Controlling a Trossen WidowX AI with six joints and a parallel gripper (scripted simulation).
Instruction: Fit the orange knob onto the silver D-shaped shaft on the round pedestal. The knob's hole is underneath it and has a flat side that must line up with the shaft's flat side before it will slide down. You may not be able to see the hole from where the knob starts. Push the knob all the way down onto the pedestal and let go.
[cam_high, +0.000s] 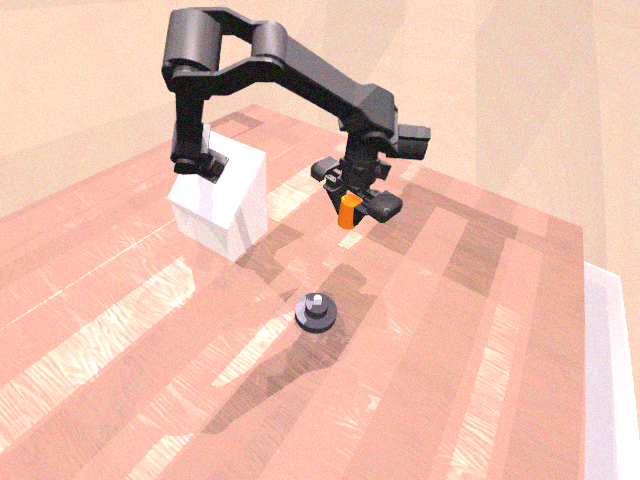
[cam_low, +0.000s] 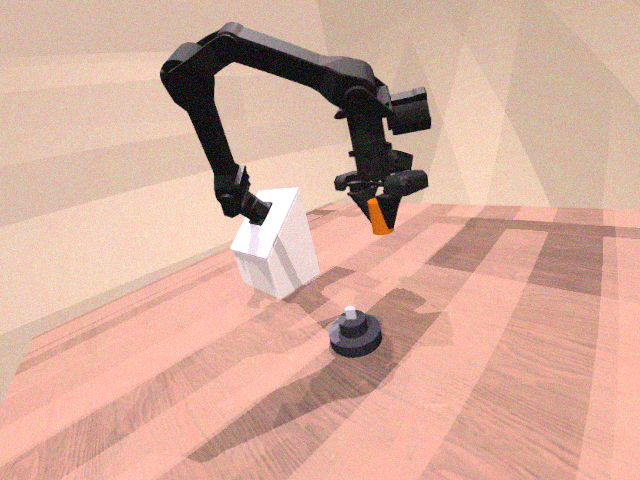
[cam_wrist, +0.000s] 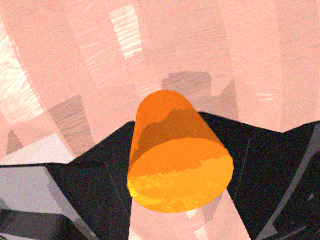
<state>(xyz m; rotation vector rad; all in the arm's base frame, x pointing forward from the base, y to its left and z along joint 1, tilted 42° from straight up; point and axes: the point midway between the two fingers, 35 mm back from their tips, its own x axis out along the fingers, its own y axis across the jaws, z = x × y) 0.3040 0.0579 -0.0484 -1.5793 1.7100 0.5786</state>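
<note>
My gripper tip is now 30 mm short of the round pedestal, 150 mm to the left of it and 100 mm above it. The rest, counted from my gripper tip: orange knob (30 mm above).
</note>
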